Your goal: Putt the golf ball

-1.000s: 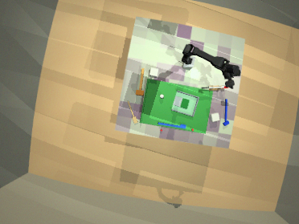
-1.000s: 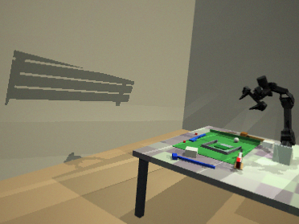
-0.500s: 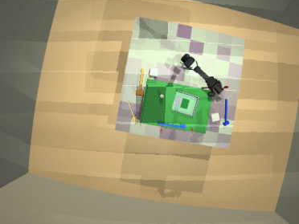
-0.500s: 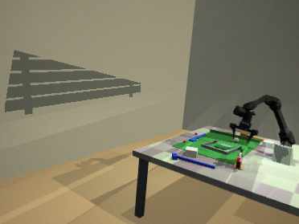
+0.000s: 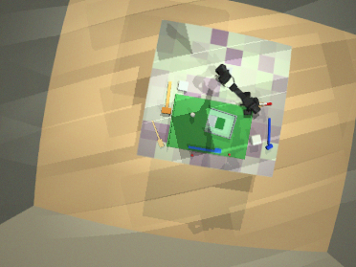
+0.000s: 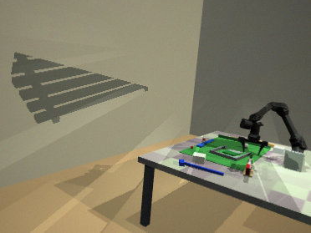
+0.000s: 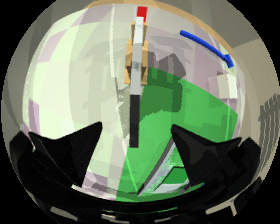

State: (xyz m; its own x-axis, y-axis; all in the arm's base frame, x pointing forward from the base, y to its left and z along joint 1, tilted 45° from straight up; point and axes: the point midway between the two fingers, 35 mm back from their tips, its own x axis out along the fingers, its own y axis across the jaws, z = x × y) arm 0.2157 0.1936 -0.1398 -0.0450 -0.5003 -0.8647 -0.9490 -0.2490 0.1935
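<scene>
Right now my gripper tip is 4 cm past the red putter, 11 cm to the right of it and 3 cm above it. The rest, counted from my gripper tip: white golf ball (21 cm ahead, 41 cm to the right, 6 cm below); then blue putter (18 cm ahead, 33 cm to the left, 7 cm below).
</scene>
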